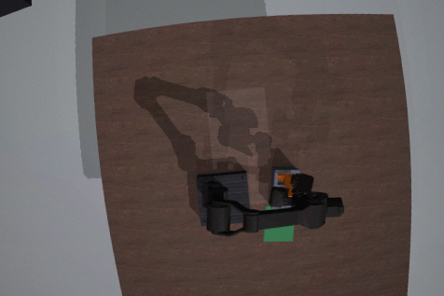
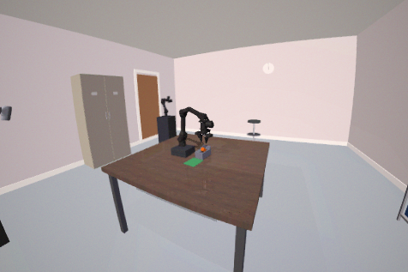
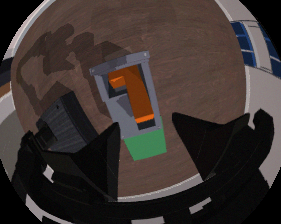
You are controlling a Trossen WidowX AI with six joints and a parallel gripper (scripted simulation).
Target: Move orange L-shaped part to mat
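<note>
Now: gripper tip 10 mm past the orange L-shaped part, 30 mm to the right of it and 100 mm above it. From my gripper tip the other things lie so: green mat: 50 mm behind, 150 mm to the right, 160 mm below.
</note>
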